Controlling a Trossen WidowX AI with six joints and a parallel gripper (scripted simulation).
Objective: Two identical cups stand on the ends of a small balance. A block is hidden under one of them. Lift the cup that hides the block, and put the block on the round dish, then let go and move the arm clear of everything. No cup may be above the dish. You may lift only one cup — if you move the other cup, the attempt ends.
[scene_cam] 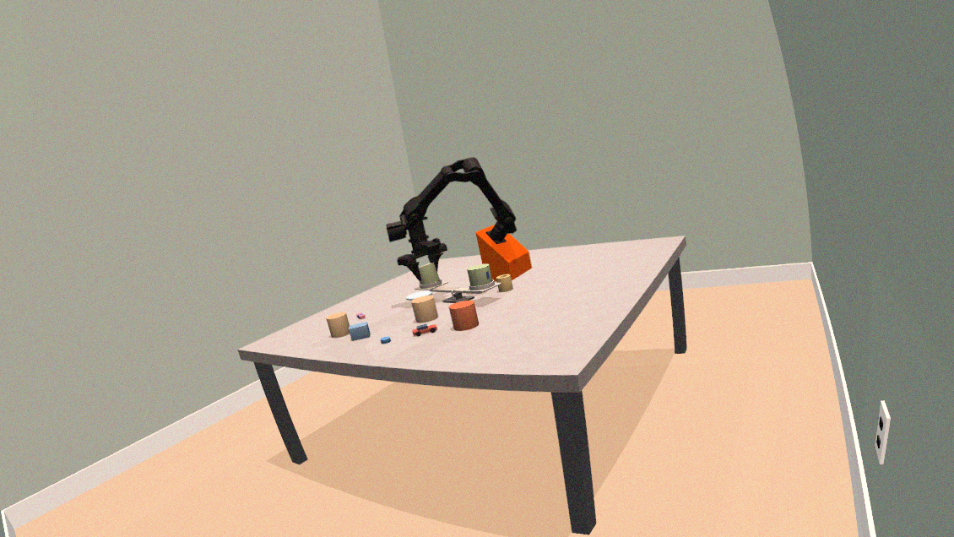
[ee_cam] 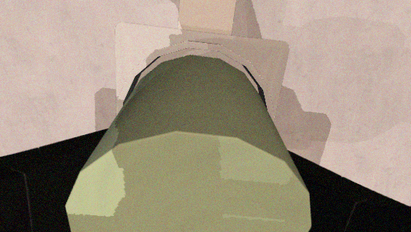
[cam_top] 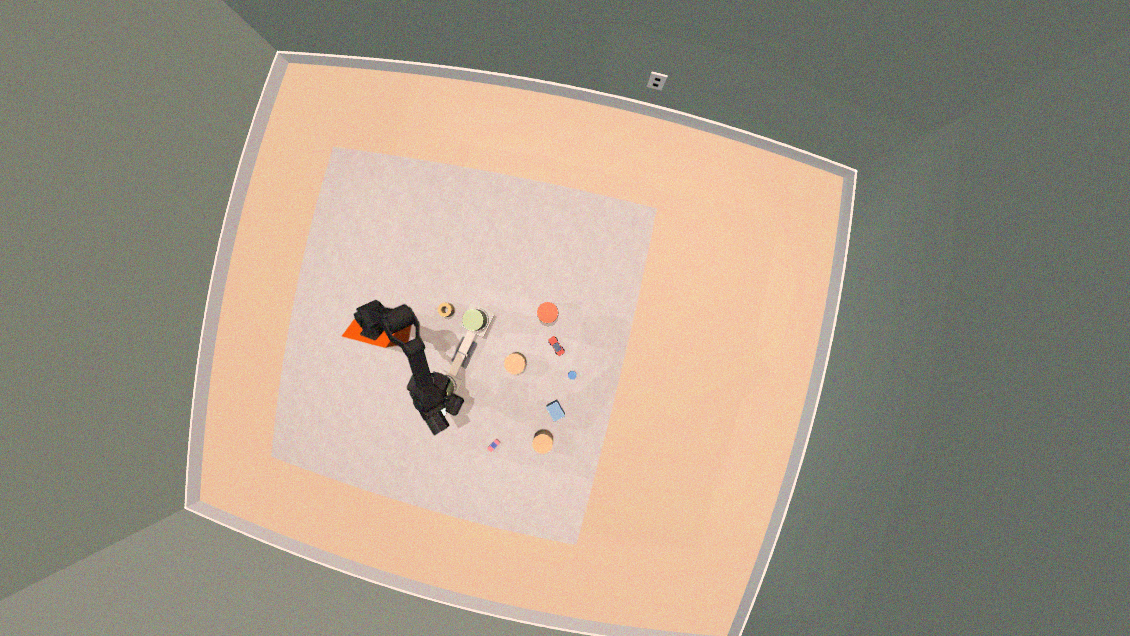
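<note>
The green block is 10 mm to the left of my gripper tip and 10 mm below it. Also, from my gripper tip: yellow ring (80 mm behind, 260 mm to the left, 50 mm below); white round dish (30 mm behind, 100 mm to the right, 70 mm below); pink piece (220 mm ahead, 160 mm to the right, 70 mm below).
</note>
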